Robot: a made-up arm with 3 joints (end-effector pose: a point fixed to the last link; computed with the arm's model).
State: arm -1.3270 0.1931 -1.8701
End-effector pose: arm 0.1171 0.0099 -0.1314 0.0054 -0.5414 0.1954
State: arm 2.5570 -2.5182 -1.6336
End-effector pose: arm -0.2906 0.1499 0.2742 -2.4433 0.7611 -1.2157
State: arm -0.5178 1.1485 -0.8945
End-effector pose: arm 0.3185 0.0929 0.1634 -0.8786 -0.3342 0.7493
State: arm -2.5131 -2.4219 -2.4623
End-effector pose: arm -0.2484 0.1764 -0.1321 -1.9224 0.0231 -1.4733
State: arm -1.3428 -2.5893 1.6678
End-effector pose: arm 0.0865 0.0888 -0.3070 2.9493 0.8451 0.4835
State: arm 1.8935 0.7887 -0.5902
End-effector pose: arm -0.2578 0.0889 0.3841 -0.8116 -2.3214 -0.6191
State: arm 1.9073 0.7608 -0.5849
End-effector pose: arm -0.2613 0.0866 0.3805 -0.7793 -2.3403 -0.6064
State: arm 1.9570 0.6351 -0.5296
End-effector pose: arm -0.2766 0.0778 0.3679 -0.6248 -2.3811 -0.5411
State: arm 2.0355 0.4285 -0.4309
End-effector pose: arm -0.2990 0.0611 0.3475 -0.3877 -2.4189 -0.4011
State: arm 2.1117 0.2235 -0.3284
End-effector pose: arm -0.3174 0.0419 0.3282 -0.1822 -2.4274 -0.2257
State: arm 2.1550 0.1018 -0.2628
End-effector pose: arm -0.3265 0.0295 0.3180 -0.0769 -2.4152 -0.1067
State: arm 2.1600 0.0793 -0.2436
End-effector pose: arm -0.3284 0.0272 0.3173 -0.0587 -2.4020 -0.0836
